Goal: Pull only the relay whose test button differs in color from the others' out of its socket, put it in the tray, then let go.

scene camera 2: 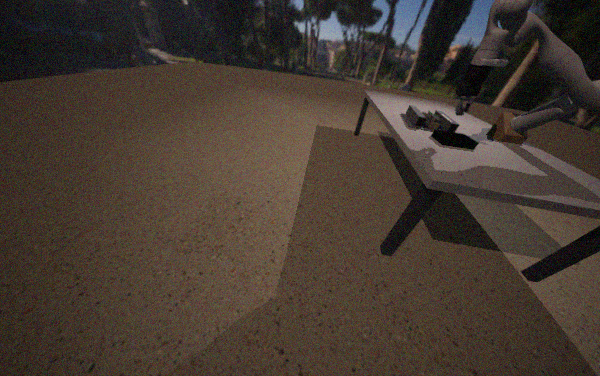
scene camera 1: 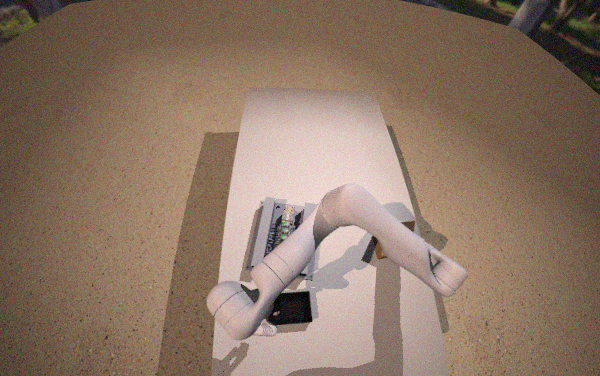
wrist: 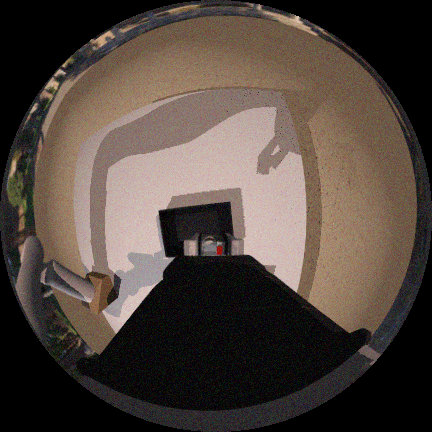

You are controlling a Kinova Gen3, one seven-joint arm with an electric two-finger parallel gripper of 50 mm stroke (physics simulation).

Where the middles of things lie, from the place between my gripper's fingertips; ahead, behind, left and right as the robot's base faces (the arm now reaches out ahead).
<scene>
Now: hand 5 cm past the grey panel [scene camera 1: 298, 211], 29 cm to the left of it and 15 cm above it.
</scene>
